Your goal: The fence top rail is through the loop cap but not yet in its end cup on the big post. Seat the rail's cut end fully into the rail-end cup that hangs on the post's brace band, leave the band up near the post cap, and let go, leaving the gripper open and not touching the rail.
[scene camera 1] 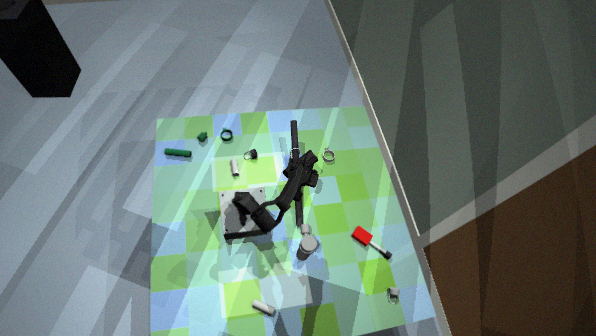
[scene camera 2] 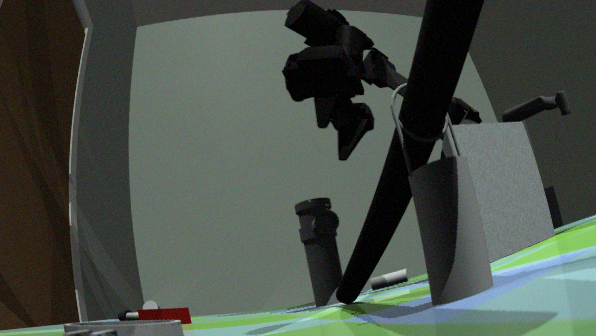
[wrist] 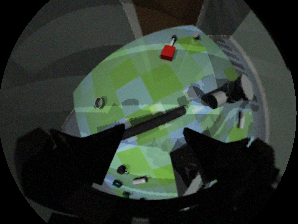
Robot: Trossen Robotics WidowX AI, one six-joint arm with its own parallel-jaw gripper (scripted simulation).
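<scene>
A top rail, present. My gripper: open, holding nothing, visible in the wrist view too.
</scene>
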